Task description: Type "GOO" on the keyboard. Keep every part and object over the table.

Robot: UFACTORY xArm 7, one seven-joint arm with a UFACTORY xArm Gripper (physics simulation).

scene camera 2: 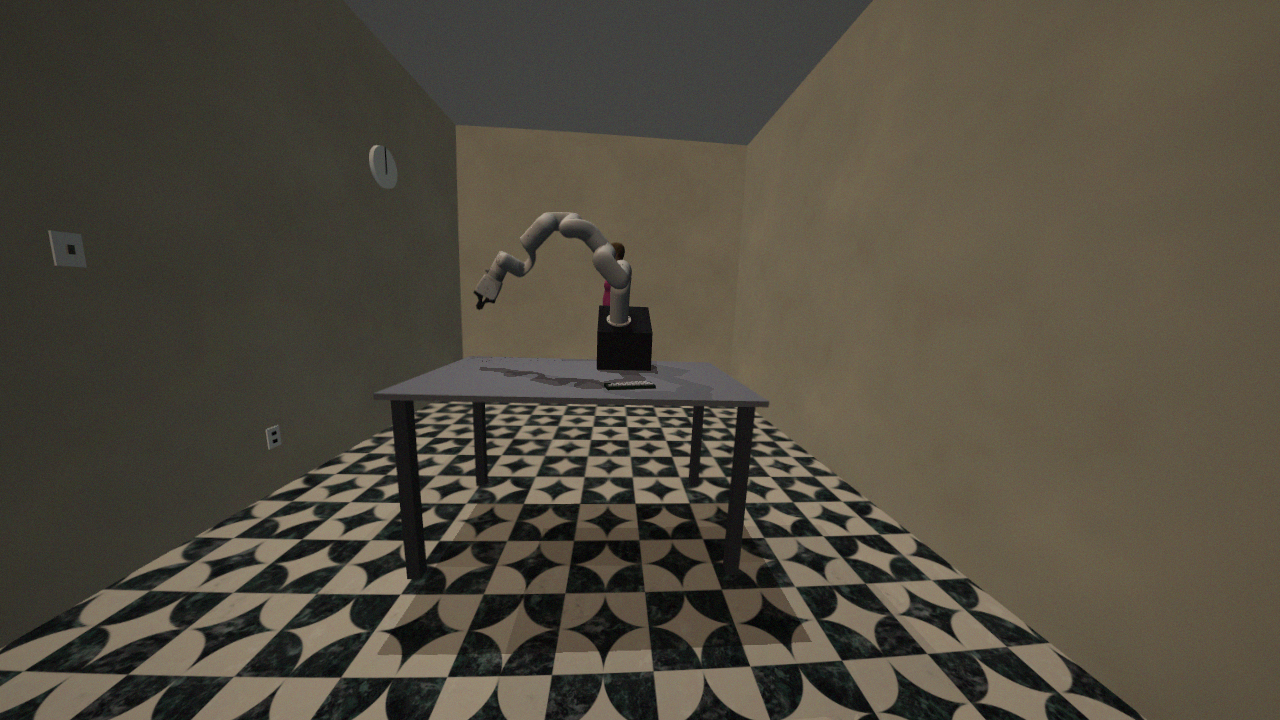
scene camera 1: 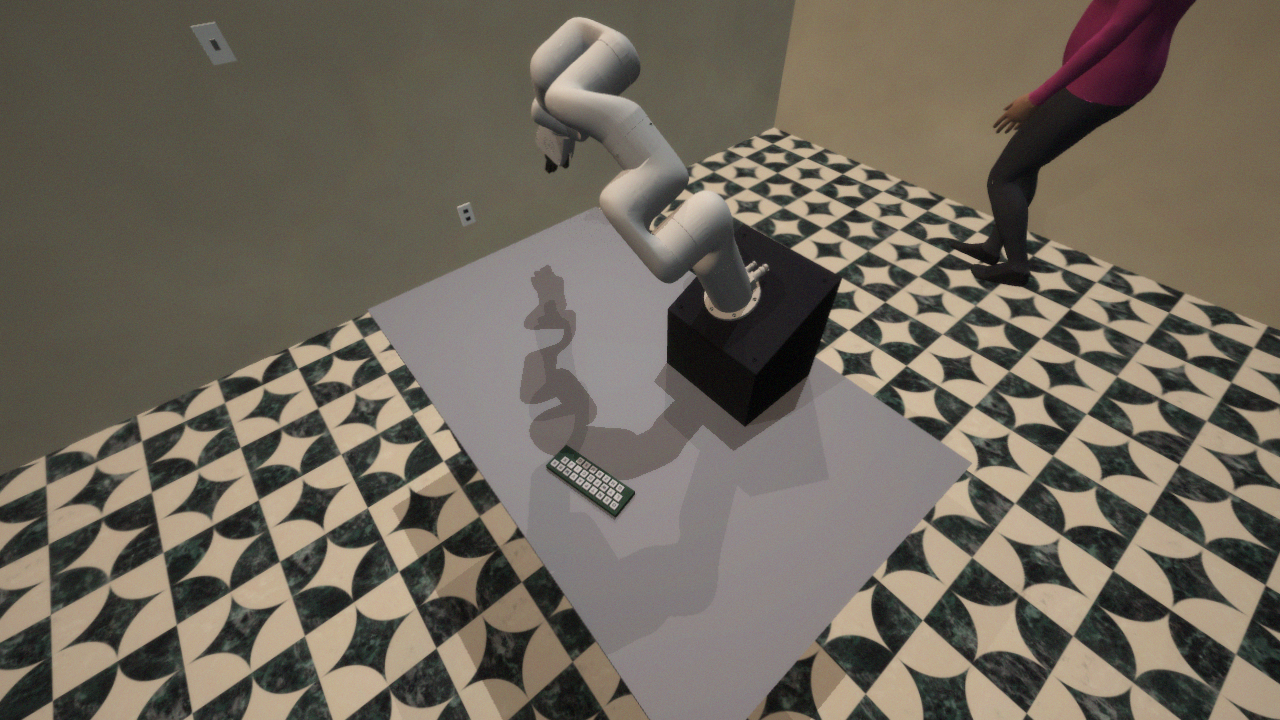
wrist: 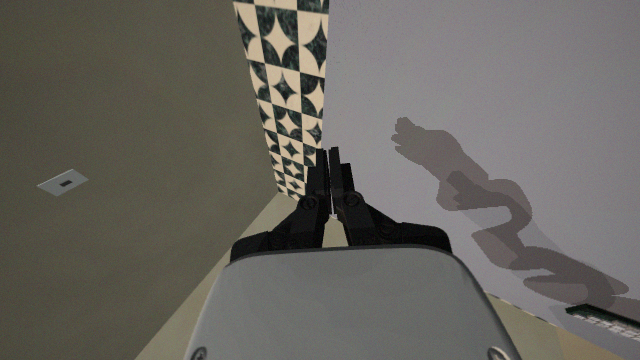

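Pixels of known places: gripper, fingertip midpoint: (scene camera 2: 478, 309) (scene camera 1: 550, 169) (wrist: 329, 162); arm's base, link origin: (scene camera 2: 618, 320) (scene camera 1: 732, 295).
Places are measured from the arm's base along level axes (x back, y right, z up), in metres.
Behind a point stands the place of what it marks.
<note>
A small green keyboard (scene camera 1: 590, 481) {z -0.222, x -0.434, y -0.153 m} (scene camera 2: 630, 385) {z -0.225, x -0.458, y -0.149 m} (wrist: 607, 320) {z -0.226, x -0.448, y -0.092 m} with white keys lies flat on the grey table (scene camera 1: 805, 555) {z -0.239, x -0.125, y -0.482 m} (scene camera 2: 447, 386) {z -0.239, x -0.632, y 0.514 m} (wrist: 450, 65) {z -0.239, x -0.149, y 0.603 m}, near its front edge in the second scene view. In the wrist view part of it shows at the lower right corner. The letters on the keys are too small to read. My gripper (scene camera 1: 556, 167) {z 0.036, x -0.176, y 0.673 m} (scene camera 2: 479, 304) {z 0.036, x -0.176, y 0.673 m} (wrist: 329, 162) {z 0.036, x -0.176, y 0.673 m} is shut and empty, its two black fingers side by side. It is tilted and high above the table, well to the left of the keyboard in the second scene view, and apart from it.
The arm stands on a black box (scene camera 1: 751, 331) {z -0.019, x -0.015, y -0.098 m} (scene camera 2: 623, 344) {z -0.110, x -0.091, y -0.046 m} on the table. A grey-green wall (scene camera 1: 313, 161) (scene camera 2: 196, 268) (wrist: 125, 100) rises beyond the table's left side in the second scene view. A person in a pink top (scene camera 1: 1109, 62) stands on the tiled floor behind the box.
</note>
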